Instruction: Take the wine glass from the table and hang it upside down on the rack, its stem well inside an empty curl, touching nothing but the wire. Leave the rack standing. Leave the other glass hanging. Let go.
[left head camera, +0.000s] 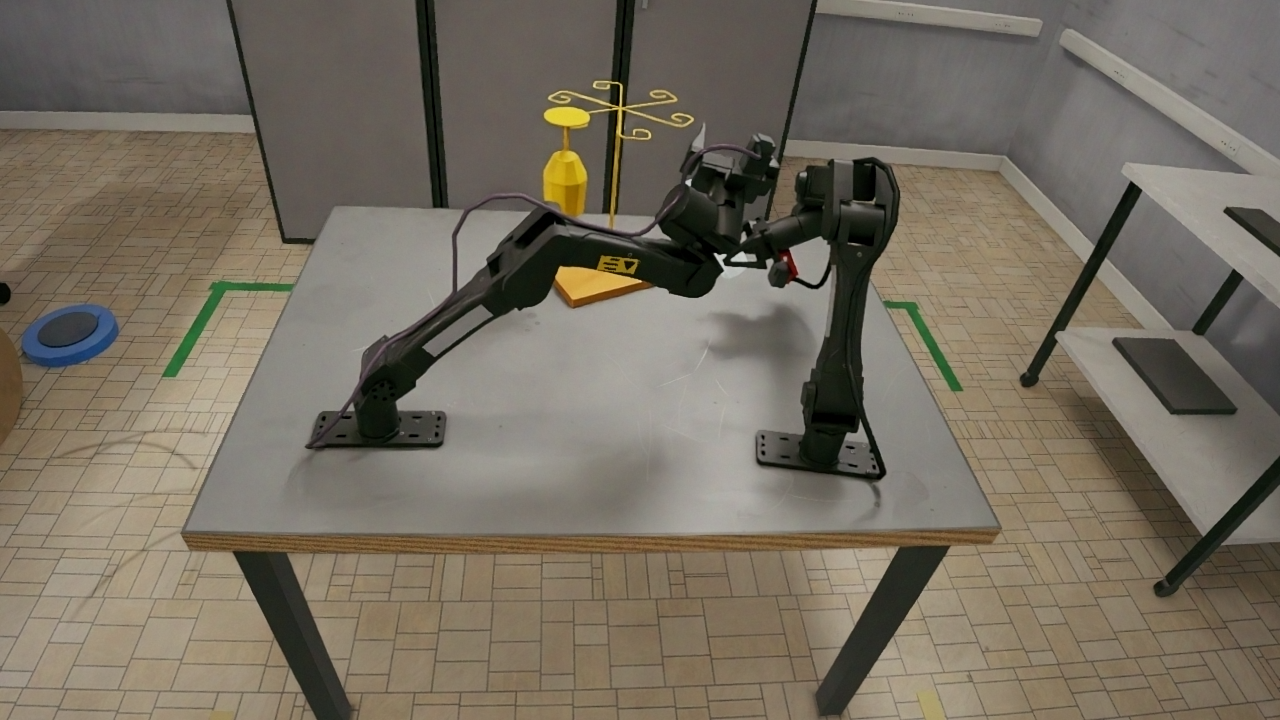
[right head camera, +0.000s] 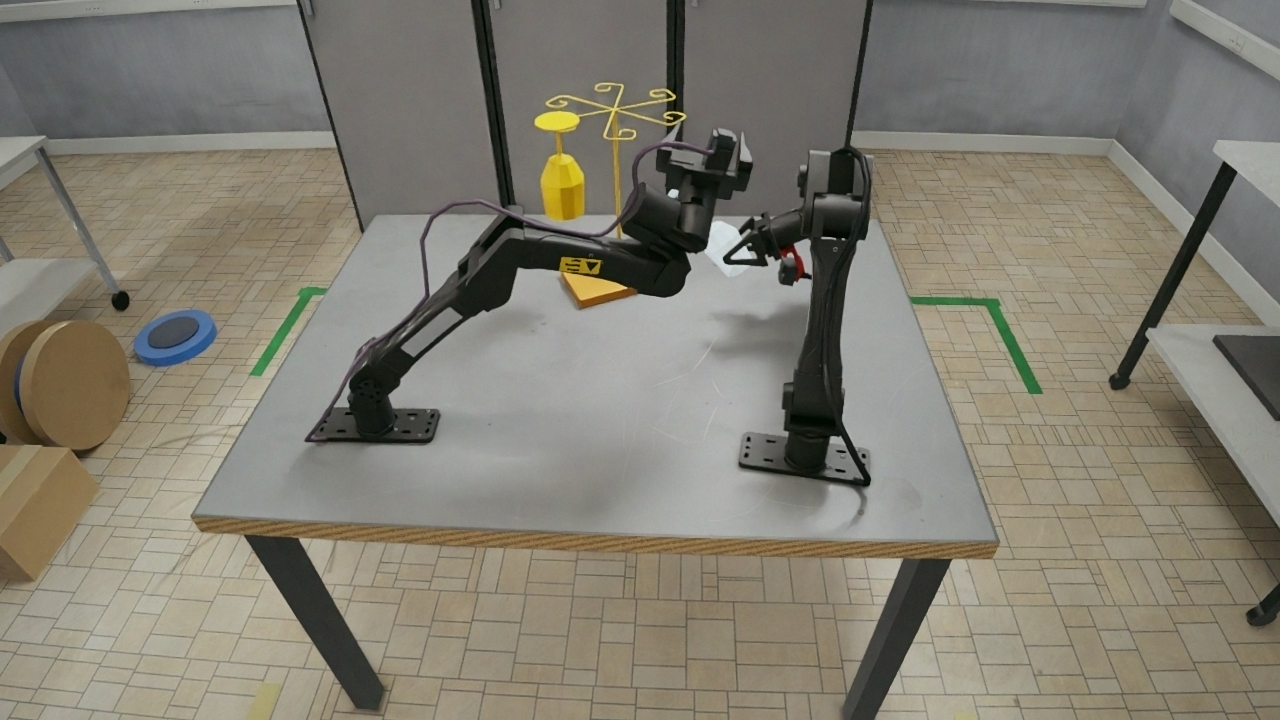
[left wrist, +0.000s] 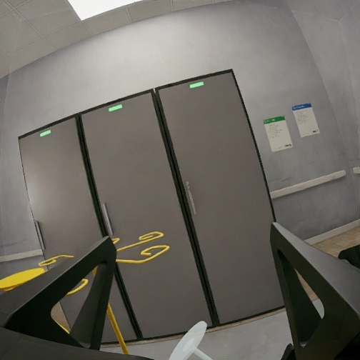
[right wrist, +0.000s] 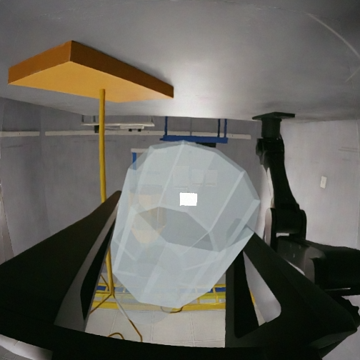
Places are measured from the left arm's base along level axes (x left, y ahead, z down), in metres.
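Where they show: left gripper, fingertip midpoint: (left head camera: 733, 132) (right head camera: 710, 128); right gripper, fingertip midpoint: (left head camera: 720, 257) (right head camera: 723, 255); left arm's base at its link origin: (left head camera: 380, 430) (right head camera: 378, 426); right arm's base at its link origin: (left head camera: 816, 456) (right head camera: 804, 460).
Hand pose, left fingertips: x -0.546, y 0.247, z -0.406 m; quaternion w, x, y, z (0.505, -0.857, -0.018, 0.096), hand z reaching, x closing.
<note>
Things, the pixels of their centre, and the offset from my left fingertips. "spot": a spot on its surface instead. Level surfaces: height alone.
- clear pale wine glass at the middle of its body: (right head camera: 711, 227) dz +0.226, dx -0.015, dy +0.084 m
- yellow rack at a spot on its surface: (left head camera: 615, 169) (right head camera: 616, 170) spot: dz +0.158, dx +0.160, dy +0.177 m
- yellow glass at the middle of its body: (left head camera: 565, 164) (right head camera: 561, 167) dz +0.126, dx +0.254, dy +0.125 m
- rack's orange base at a spot on its surface: (left head camera: 595, 288) (right head camera: 604, 289) spot: dz +0.386, dx +0.188, dy +0.116 m
- grey table at its surface level: dz +0.405 m
A clear pale wine glass (right head camera: 726, 248) (right wrist: 185, 225) is held above the table, right of the rack in the head views and apart from it. Its foot (left wrist: 189, 342) points up and its stem is tilted in the left wrist view. My right gripper (right head camera: 735, 256) (right wrist: 178, 212) is shut on the glass's bowl. My left gripper (left head camera: 732, 143) (right head camera: 707, 141) (left wrist: 187, 238) is open and empty, above and close to the glass. The yellow rack (left head camera: 614, 179) (right head camera: 616, 170) (right wrist: 102, 150) stands upright. A yellow glass (left head camera: 564, 183) (right head camera: 562, 188) hangs upside down from its left curl. The left arm hides part of the rack.
The rack's orange base (left head camera: 595, 288) (right head camera: 595, 291) (right wrist: 85, 87) stands on the grey table (left head camera: 537, 402) (right head camera: 537, 402). The left arm reaches across in front of the rack. Several other curls at the top of the rack hold no glass. Tall cabinets stand behind the table.
</note>
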